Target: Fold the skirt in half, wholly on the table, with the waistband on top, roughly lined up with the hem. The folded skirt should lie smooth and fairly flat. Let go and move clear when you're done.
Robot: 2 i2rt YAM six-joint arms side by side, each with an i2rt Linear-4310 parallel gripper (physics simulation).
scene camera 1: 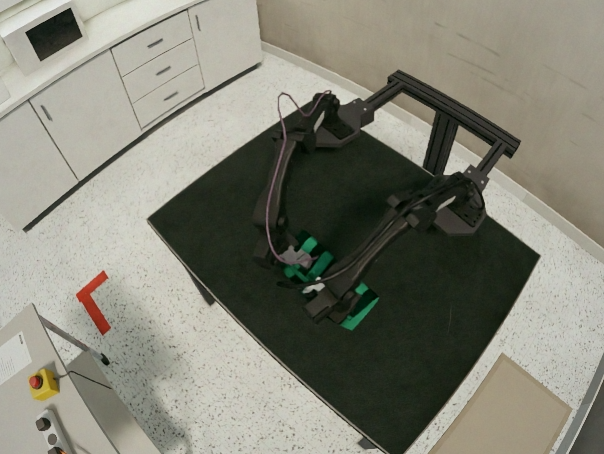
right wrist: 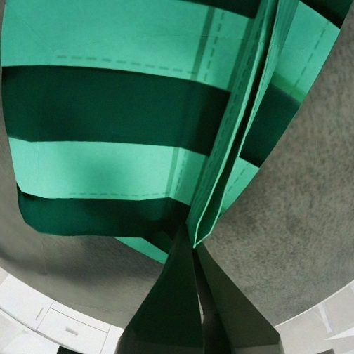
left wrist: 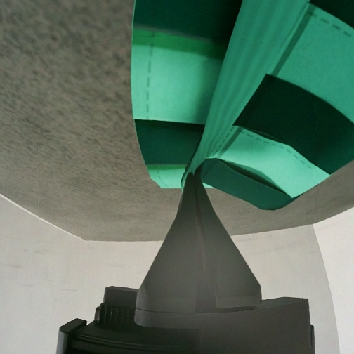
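Observation:
The skirt (scene camera 1: 361, 315) (left wrist: 177, 77) (right wrist: 95, 167) has light and dark green stripes and lies on the dark table (scene camera 1: 450, 260), partly hidden under both arms in the scene view. A narrow raised fold runs across it in both wrist views, with striped cloth on either side. My left gripper (left wrist: 191, 176) is shut on one end of this fold; a dark green flap bends over beside its tips. My right gripper (right wrist: 183, 229) is shut on cloth at the fold's other end, where the layers stand in a narrow loop. In the scene view the arms hide the fingertips.
Both arms reach over the table from a black frame (scene camera 1: 460, 112) at its back edge. The skirt lies near the table's front-left edge. The two wrists are close together above it. A grey side table with a yellow button box (scene camera 1: 45, 386) stands off at the lower left.

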